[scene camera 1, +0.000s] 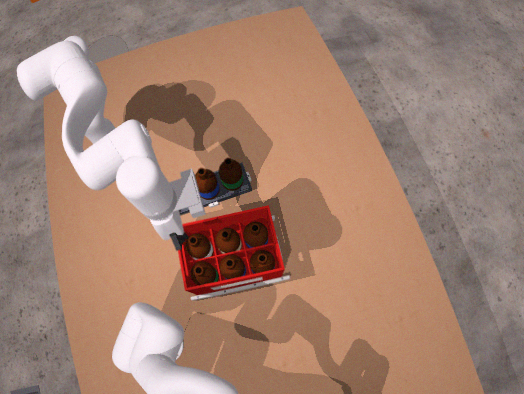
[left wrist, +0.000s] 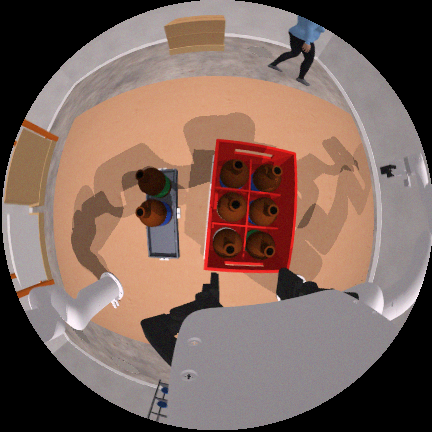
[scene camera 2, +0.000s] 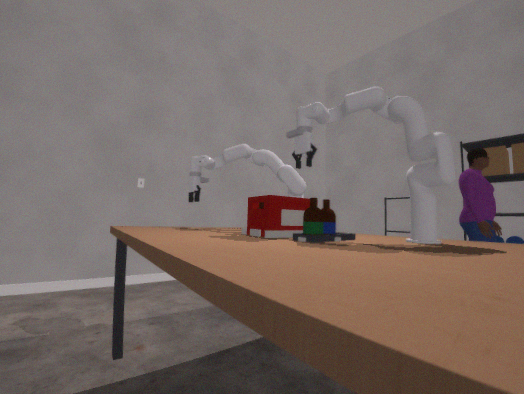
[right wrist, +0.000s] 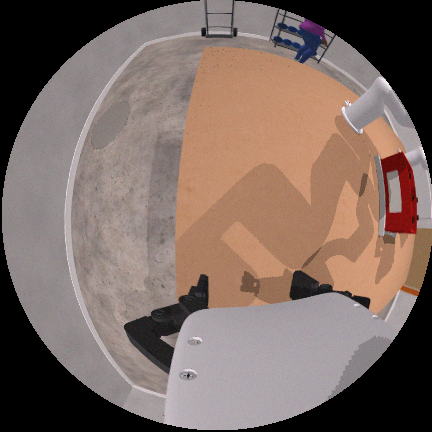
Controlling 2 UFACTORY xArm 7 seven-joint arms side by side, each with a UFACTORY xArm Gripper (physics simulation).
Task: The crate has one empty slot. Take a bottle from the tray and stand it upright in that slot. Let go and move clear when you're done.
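Places are measured from the left arm's base along level axes (x left, y back, z up), in centimetres.
Pixels of known places: left gripper, fingertip midpoint: (left wrist: 248,283) (scene camera 2: 303,167); right gripper, fingertip midpoint: (left wrist: 383,172) (scene camera 2: 193,201) (right wrist: 251,287); left arm's base at its link origin: (left wrist: 111,285) (scene camera 2: 423,242); right arm's base at its link origin: (right wrist: 351,119).
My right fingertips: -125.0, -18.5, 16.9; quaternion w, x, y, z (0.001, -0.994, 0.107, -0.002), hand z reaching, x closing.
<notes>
Ahead of a thing's pixels: the offset from my right fingertips to its middle, as dx, dy, dz. Level surfaces: height alone.
The red crate @(+68.8, +0.8, -8.2) (scene camera 1: 276,240) (scene camera 2: 257,215) (left wrist: 287,200) (right wrist: 407,220) has an upright brown bottle in every slot. A white-banded bottle @(+75.9, +8.1, -8.3) (scene camera 1: 198,246) (left wrist: 227,243) stands in its upper left slot in scene camera 1, apart from the fingers. The grey tray @(+93.0, -3.9, -15.6) (scene camera 1: 227,199) (scene camera 2: 345,236) (left wrist: 164,241) holds a blue-banded bottle @(+93.1, -4.0, -8.7) (scene camera 1: 206,182) (left wrist: 151,212) and a green-banded bottle @(+91.6, -12.4, -8.7) (scene camera 1: 230,172) (left wrist: 152,181), both upright. My left gripper (scene camera 2: 304,162) (left wrist: 248,283) is open and empty, well above the crate's end. My right gripper (scene camera 2: 194,197) (right wrist: 251,287) is open and empty, away from the crate.
The left arm (scene camera 1: 140,175) reaches over the table @(dz -16.9) (scene camera 1: 350,250) (scene camera 2: 225,270) past the tray's left end. The right arm (scene camera 1: 150,340) is below the crate in scene camera 1. People stand beyond the table in scene camera 2 and both wrist views.
</notes>
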